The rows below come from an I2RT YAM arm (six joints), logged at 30 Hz.
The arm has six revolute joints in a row. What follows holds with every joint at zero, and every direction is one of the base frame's. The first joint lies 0.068 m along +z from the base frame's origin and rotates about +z. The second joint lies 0.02 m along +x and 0.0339 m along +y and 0.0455 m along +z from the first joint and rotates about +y. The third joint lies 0.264 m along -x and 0.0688 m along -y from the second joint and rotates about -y. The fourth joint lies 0.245 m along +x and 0.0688 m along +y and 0.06 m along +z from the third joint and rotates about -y. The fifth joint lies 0.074 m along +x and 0.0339 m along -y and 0.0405 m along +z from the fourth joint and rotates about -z. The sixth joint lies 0.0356 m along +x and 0.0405 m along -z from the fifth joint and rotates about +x. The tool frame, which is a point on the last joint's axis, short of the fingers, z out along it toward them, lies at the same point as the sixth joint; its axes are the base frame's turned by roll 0, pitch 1.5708 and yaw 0 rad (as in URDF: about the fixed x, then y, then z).
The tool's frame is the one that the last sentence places.
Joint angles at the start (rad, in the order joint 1, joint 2, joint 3, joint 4, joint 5, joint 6): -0.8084, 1.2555, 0.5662, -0.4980, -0.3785, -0.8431
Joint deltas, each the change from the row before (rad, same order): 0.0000, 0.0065, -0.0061, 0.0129, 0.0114, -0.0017; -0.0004, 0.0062, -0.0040, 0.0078, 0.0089, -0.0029; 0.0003, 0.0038, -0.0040, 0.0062, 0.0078, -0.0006; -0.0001, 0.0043, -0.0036, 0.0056, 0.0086, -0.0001; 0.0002, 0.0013, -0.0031, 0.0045, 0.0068, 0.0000; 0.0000, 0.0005, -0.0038, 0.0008, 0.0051, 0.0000; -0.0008, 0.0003, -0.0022, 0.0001, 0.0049, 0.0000; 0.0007, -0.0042, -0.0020, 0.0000, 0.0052, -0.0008
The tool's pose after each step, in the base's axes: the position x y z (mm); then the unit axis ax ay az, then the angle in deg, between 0 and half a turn. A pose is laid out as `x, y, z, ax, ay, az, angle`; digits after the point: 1 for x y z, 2 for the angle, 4 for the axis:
151.3, -140.0, 153.2, -0.0542, 0.9984, -0.0172, 150.00
151.2, -140.4, 151.2, -0.0543, 0.9983, -0.0198, 150.46
151.0, -140.5, 149.6, -0.0539, 0.9983, -0.0219, 150.83
150.8, -140.7, 148.0, -0.0528, 0.9983, -0.0241, 151.27
150.5, -140.7, 147.0, -0.0523, 0.9983, -0.0265, 151.55
149.9, -140.3, 145.9, -0.0515, 0.9983, -0.0269, 151.89
149.4, -140.2, 145.2, -0.0504, 0.9983, -0.0278, 152.18
149.0, -139.8, 145.4, -0.0508, 0.9982, -0.0304, 152.31

